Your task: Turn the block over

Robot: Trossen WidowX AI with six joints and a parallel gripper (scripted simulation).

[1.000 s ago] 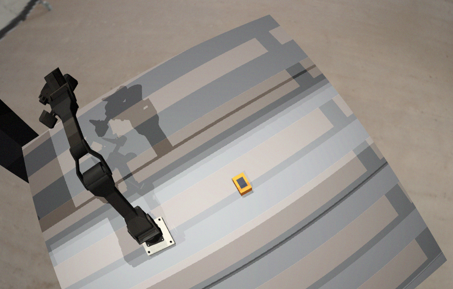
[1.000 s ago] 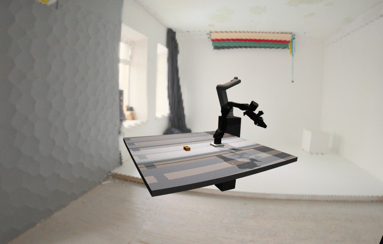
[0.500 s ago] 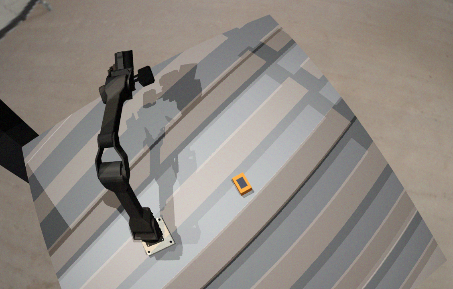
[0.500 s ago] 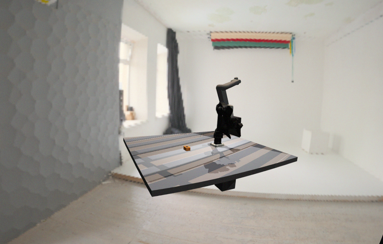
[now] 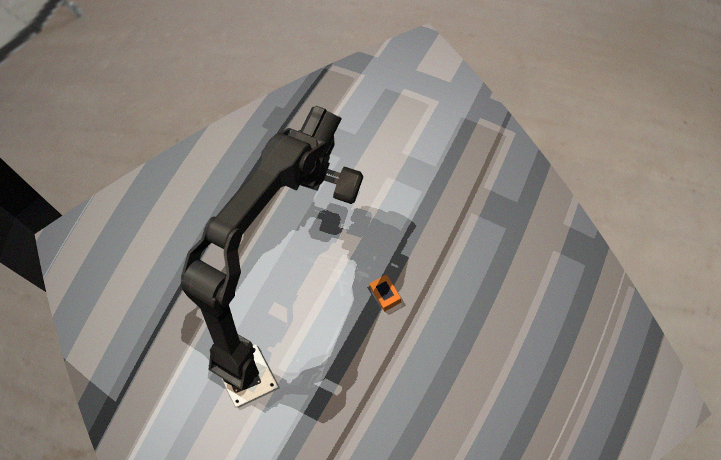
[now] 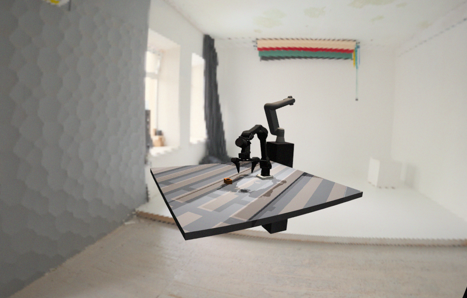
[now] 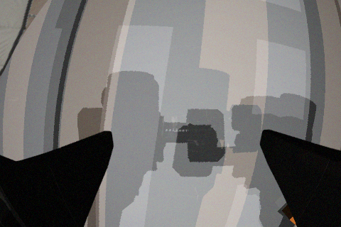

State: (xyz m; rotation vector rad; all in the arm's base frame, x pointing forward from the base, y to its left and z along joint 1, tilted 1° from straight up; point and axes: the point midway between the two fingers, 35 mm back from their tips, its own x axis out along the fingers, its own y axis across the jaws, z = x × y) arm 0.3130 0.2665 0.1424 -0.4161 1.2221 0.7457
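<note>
My gripper tip is now 30 mm short of the orange block, 240 mm to the left of it and 110 mm above it.
</note>
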